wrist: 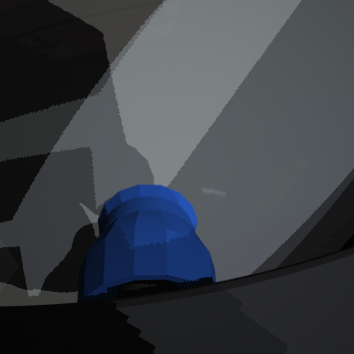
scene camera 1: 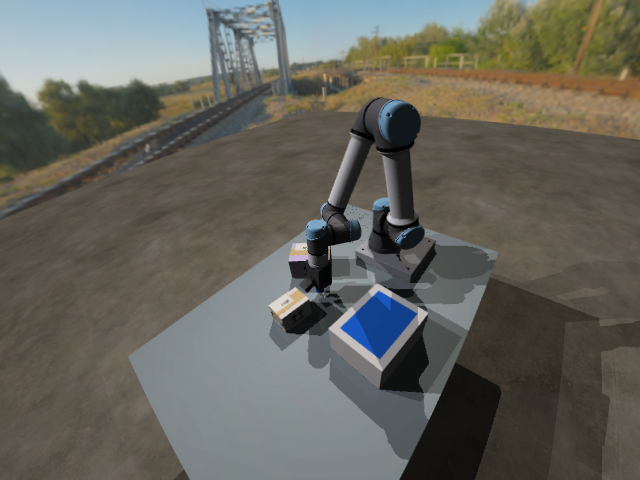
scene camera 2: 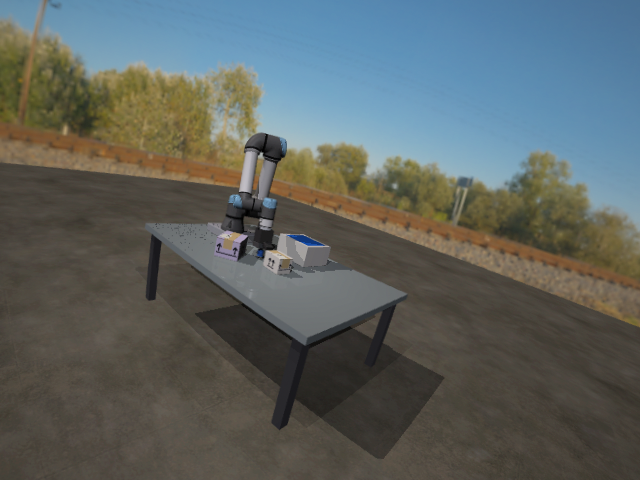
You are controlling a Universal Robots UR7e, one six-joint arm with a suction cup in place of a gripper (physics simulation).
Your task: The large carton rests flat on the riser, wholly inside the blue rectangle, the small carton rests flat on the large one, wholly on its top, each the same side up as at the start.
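Observation:
The large lilac carton (scene camera 1: pixel 298 253) (scene camera 2: pixel 231 246) stands on the table, partly hidden behind the wrist in scene camera 1. The small white carton (scene camera 1: pixel 290 308) (scene camera 2: pixel 278 261) stands on the table, tape side up, apart from the riser. The white riser (scene camera 1: pixel 356 359) (scene camera 2: pixel 316 255) bears the blue rectangle (scene camera 1: pixel 381 325) (scene camera 2: pixel 307 240), with no carton on it. My blue suction cup (scene camera 1: pixel 318 291) (scene camera 2: pixel 260 253) (wrist: pixel 148 195) is low over the table between the two cartons, with no carton attached. The wrist view shows table surface beyond its lip.
The arm's base plate (scene camera 1: pixel 421 259) stands behind the riser on the grey table (scene camera 1: pixel 248 392) (scene camera 2: pixel 320 304). Dark shadows fall around the cup in the wrist view. A dark area with a faint arrow mark is at its upper left; which carton it belongs to is unclear.

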